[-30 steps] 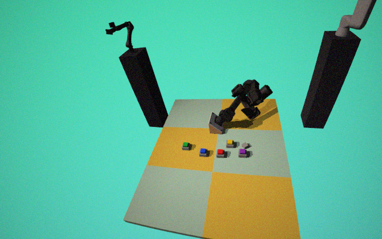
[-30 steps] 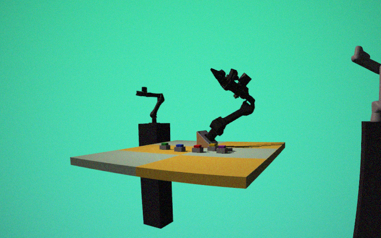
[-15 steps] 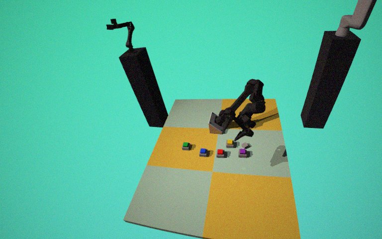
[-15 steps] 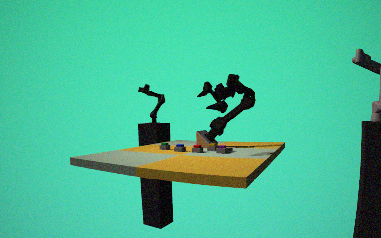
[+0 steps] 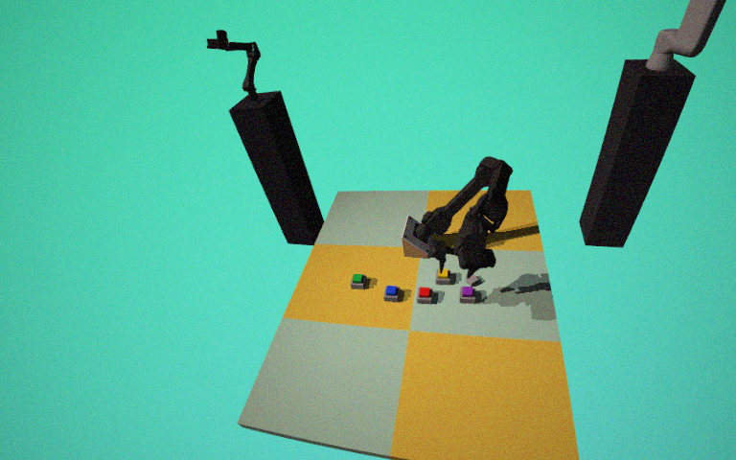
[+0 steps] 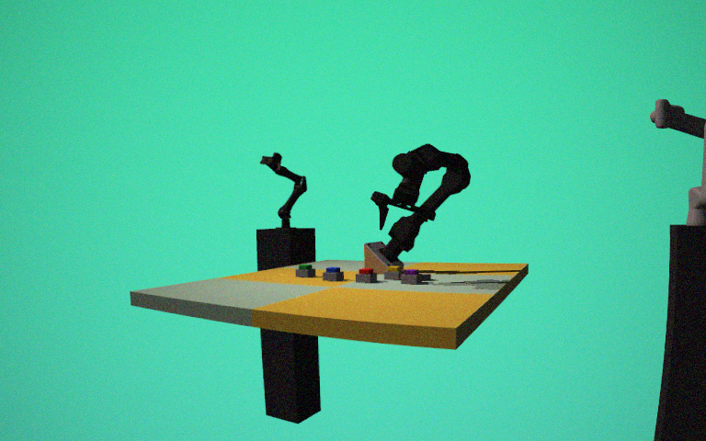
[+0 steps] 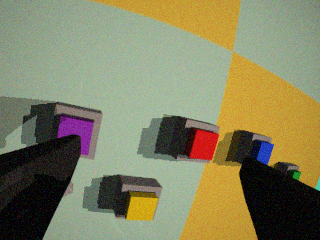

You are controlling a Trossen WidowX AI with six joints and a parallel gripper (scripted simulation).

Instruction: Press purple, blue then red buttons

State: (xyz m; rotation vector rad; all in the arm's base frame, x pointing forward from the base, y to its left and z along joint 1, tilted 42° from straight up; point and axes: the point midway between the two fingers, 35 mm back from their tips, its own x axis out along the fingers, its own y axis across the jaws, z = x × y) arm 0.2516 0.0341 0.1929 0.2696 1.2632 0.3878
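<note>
Now: gripper tip 11 cm above the purple button, 4 cm to the right of it and 3 cm past it. Round my gripper tip: small grey block (13 cm below, 9 cm behind, 6 cm to the left); yellow button (11 cm below, 9 cm behind, 4 cm to the right); red button (11 cm below, 10 cm to the right, 1 cm behind).
</note>
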